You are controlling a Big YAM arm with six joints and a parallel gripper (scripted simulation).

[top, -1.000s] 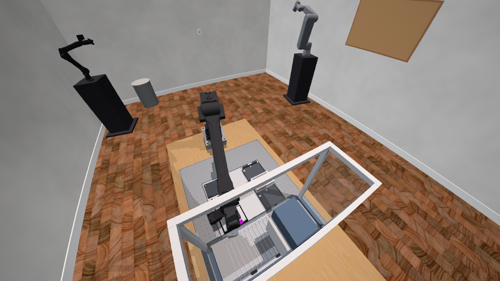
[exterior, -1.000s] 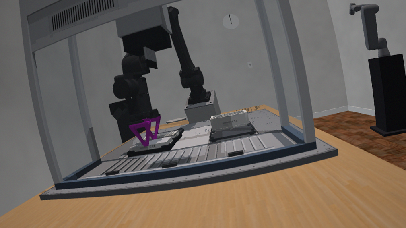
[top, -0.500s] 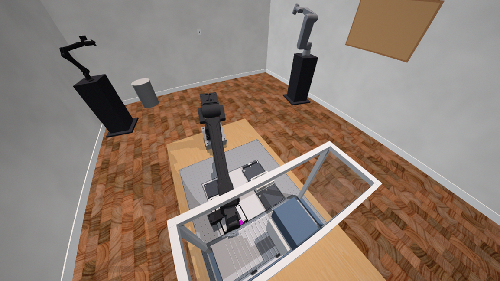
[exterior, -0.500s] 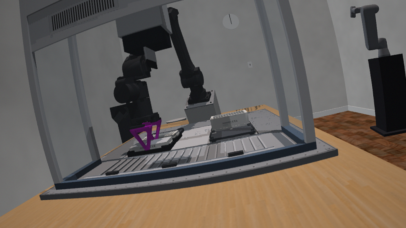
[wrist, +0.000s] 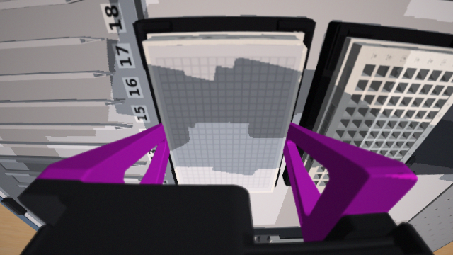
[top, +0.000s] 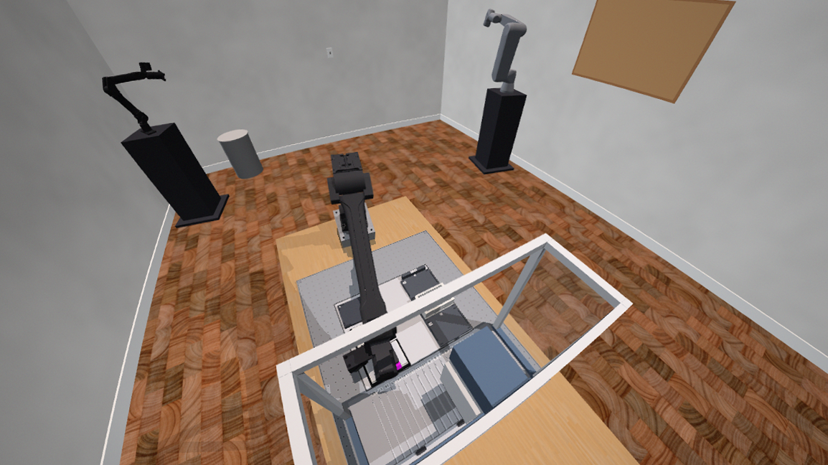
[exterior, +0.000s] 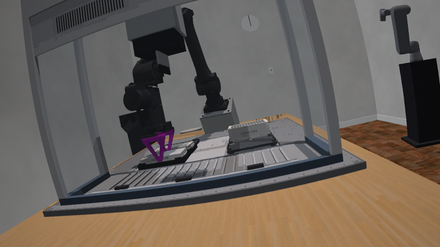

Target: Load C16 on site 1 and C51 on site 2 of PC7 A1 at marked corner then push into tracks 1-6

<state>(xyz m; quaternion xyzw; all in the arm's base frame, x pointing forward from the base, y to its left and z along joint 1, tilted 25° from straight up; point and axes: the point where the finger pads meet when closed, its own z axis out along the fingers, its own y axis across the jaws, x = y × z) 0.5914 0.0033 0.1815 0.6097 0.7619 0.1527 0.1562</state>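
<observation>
Right now my hand is 2 cm above the nest S3. From my hand the other things lie so: carrier PC7: 23 cm to the left, 16 cm behind, 1 cm below; then 96-well plate C15: 11 cm behind, 2 cm to the right; then nest S1: 22 cm behind, 6 cm to the right, 2 cm below.
</observation>
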